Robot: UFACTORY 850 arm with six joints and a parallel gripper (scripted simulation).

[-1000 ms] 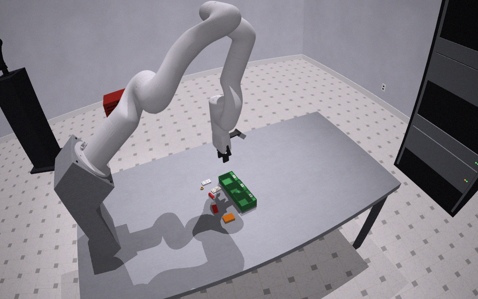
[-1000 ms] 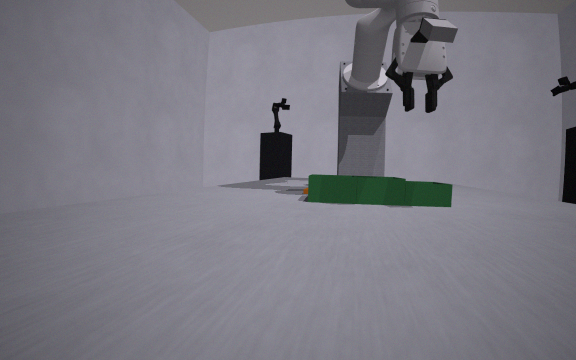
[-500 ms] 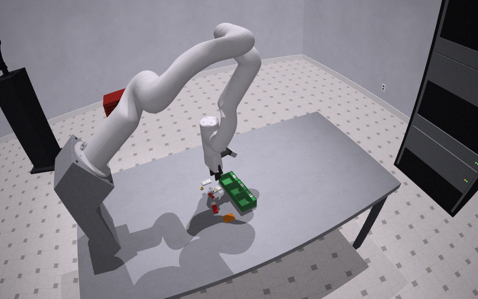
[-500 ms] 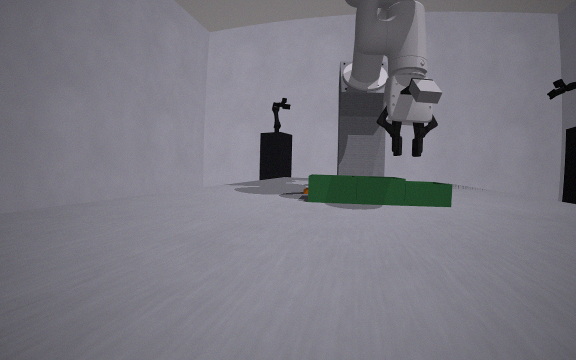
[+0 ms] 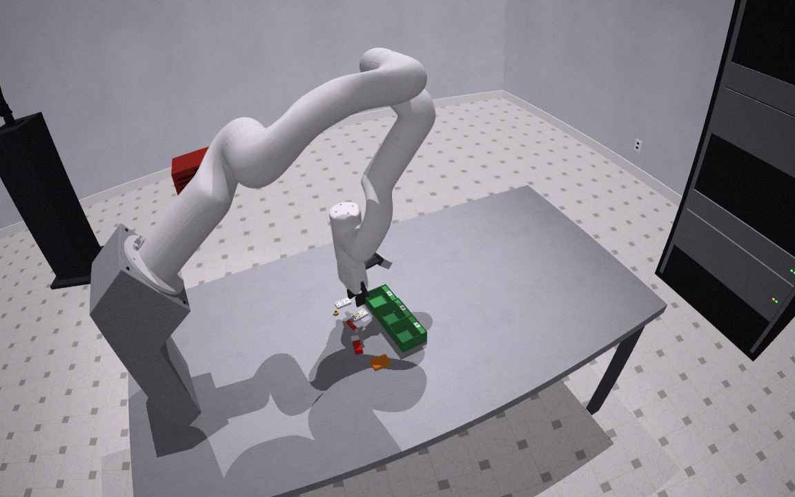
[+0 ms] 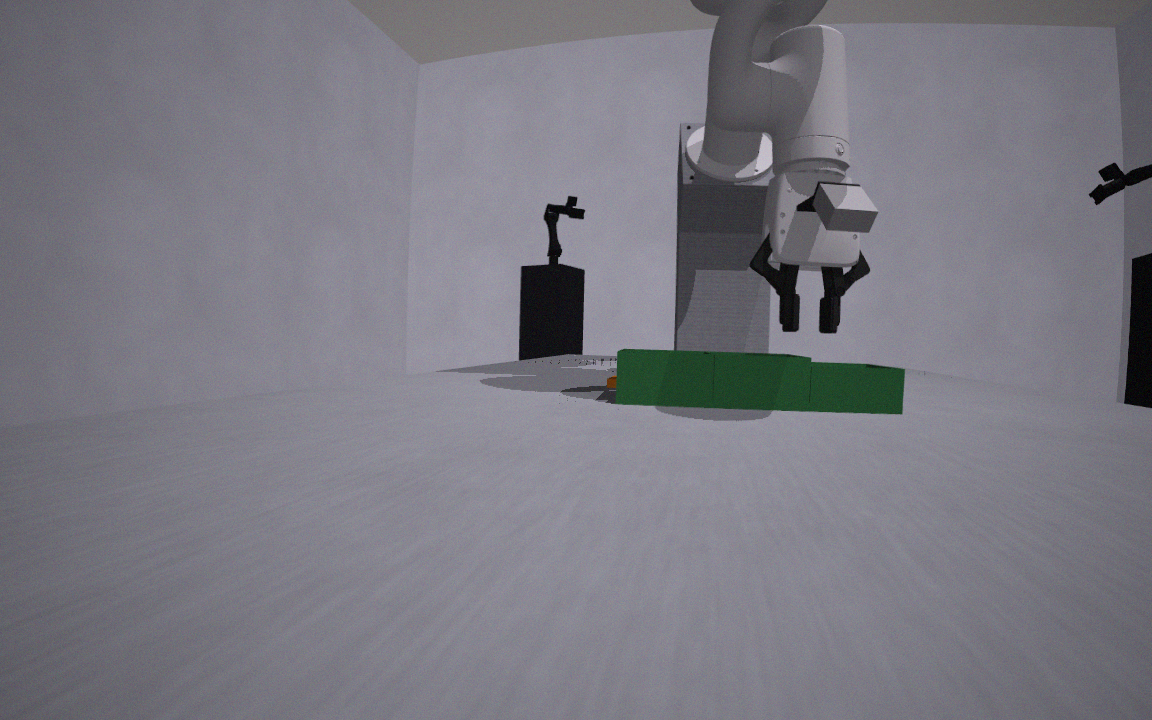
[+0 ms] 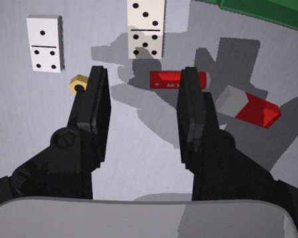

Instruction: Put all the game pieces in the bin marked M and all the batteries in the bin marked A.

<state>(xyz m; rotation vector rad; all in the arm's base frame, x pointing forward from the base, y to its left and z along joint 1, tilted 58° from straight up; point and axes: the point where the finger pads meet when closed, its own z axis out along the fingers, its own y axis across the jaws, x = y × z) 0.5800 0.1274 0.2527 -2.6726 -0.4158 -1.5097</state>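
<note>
My gripper is now 8 cm above the red cylindrical battery, 5 cm to the left of it and 3 cm past it. Round my hand: orange flat block (20 cm to the right, 8 cm below, 4 cm ahead); green bin (11 cm ahead, 7 cm below, 4 cm to the right); yellow nut (9 cm below, 7 cm behind, 3 cm to the left).
</note>
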